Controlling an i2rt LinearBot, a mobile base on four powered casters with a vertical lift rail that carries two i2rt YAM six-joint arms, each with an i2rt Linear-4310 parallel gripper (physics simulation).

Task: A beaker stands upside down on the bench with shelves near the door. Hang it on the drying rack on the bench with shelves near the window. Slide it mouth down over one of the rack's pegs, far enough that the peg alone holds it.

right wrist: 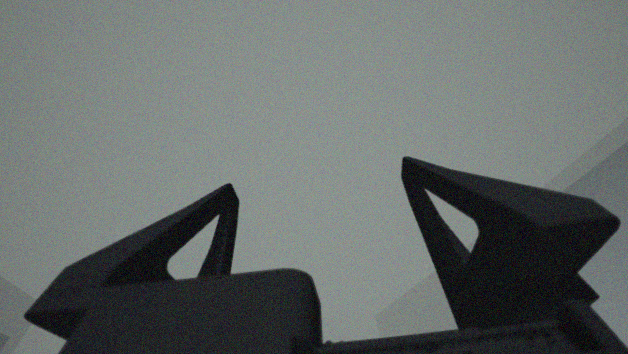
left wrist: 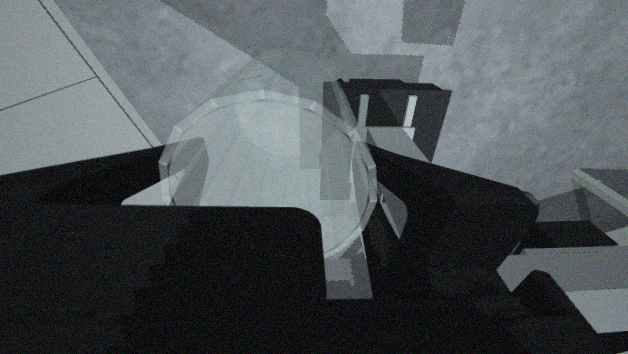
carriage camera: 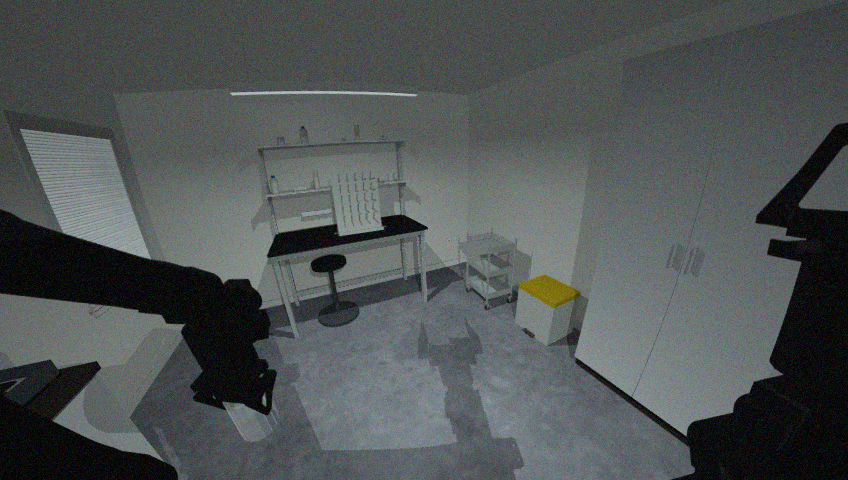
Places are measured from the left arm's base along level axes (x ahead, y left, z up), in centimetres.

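Pixels of known places: left gripper, fingertip midpoint: (left wrist: 281, 151) (carriage camera: 250, 410); right gripper, fingertip midpoint: (right wrist: 316, 179).
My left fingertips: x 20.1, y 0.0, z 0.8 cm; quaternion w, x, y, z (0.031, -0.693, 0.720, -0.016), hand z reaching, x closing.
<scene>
Behind a point stands the place of what it marks.
The clear beaker (carriage camera: 252, 421) {y -2.0, x 17.7, z 1.2 cm} (left wrist: 260, 150) {y 0.1, x 22.4, z 5.1 cm} is held by my left gripper (carriage camera: 241, 404) {y 0.0, x 20.1, z 0.8 cm} (left wrist: 281, 151) {y 0.0, x 20.1, z 0.8 cm}, at the lower left in the carriage camera. The fingers are on both sides of the beaker, which hangs tilted above the floor. The dark gripper body hides part of it in the left wrist view. The white drying rack (carriage camera: 358, 205) {y 24.7, x 234.8, z -0.2 cm} with rows of pegs stands on the black-topped bench (carriage camera: 297, 239) {y 87.7, x 221.2, z -27.8 cm} with shelves, across the room from the gripper. My right gripper (right wrist: 316, 179) {y -66.4, x 3.2, z 43.7 cm} is open and empty, pointing up toward the ceiling.
A black stool (carriage camera: 328, 262) {y 59.0, x 218.8, z -53.3 cm} stands in front of the bench. A wire cart (carriage camera: 489, 242) {y -114.0, x 250.6, z -53.1 cm} and a white bin with a yellow lid (carriage camera: 548, 290) {y -147.1, x 173.2, z -74.2 cm} stand right of it. A tall white cabinet (carriage camera: 642, 237) {y -160.0, x 105.5, z -3.0 cm} lines the right side. A window (carriage camera: 83, 184) {y 213.0, x 148.4, z 46.6 cm} is at the left.
</scene>
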